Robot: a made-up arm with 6 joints.
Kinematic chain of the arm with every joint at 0, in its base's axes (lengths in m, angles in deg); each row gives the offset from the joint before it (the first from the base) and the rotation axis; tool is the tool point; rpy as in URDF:
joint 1: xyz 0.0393 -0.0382 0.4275 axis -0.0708 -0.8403 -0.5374
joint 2: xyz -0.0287 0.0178 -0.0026 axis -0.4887 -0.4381 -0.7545
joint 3: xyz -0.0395 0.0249 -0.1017 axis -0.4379 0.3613 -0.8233
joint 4: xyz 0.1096 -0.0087 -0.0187 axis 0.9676 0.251 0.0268
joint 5: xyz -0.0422 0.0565 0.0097 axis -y
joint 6: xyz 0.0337 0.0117 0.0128 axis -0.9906 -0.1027 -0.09
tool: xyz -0.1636 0.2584 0.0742 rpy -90 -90 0
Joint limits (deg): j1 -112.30..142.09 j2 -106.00..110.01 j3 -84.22..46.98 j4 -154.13..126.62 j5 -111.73..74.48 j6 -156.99..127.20
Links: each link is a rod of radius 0.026 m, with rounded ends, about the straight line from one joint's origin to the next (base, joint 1, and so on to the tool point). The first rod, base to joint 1, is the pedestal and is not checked.
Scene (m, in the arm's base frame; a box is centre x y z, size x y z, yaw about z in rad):
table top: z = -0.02
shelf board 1: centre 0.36 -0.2 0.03 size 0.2 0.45 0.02 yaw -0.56
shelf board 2: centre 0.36 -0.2 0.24 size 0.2 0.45 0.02 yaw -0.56
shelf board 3: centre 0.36 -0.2 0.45 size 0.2 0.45 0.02 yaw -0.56
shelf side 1: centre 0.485 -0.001 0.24 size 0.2 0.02 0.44 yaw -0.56
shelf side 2: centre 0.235 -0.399 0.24 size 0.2 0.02 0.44 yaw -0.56
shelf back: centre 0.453 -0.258 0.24 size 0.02 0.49 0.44 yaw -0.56
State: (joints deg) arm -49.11 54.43 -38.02 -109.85 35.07 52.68
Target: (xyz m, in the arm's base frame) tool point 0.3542 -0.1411 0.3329
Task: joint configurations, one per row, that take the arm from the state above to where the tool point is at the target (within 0.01 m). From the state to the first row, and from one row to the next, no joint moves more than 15 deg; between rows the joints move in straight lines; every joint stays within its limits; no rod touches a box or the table.
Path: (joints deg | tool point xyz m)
1: -56.93 45.00 -36.40 -111.49 27.95 64.20 | 0.2313 -0.1911 0.1341
2: -64.75 35.56 -34.79 -113.12 20.82 75.71 | 0.1916 -0.1676 0.1340
3: -72.57 26.13 -33.17 -114.76 13.70 87.23 | 0.1501 -0.1568 0.1467
4: -70.51 25.16 -43.19 -121.27 16.55 101.96 | 0.2048 -0.0951 0.2299
5: -68.46 24.19 -53.20 -127.79 19.40 116.70 | 0.2195 -0.0567 0.3329
6: -62.29 32.96 -52.47 -126.81 25.57 105.05 | 0.2574 -0.0524 0.3246
7: -56.12 41.73 -51.74 -125.82 31.73 93.39 | 0.2949 -0.0636 0.3203
8: -49.96 50.50 -51.01 -124.84 37.90 81.73 | 0.3288 -0.0929 0.3221
9: -43.79 59.27 -50.27 -123.86 44.07 70.07 | 0.3542 -0.1411 0.3329

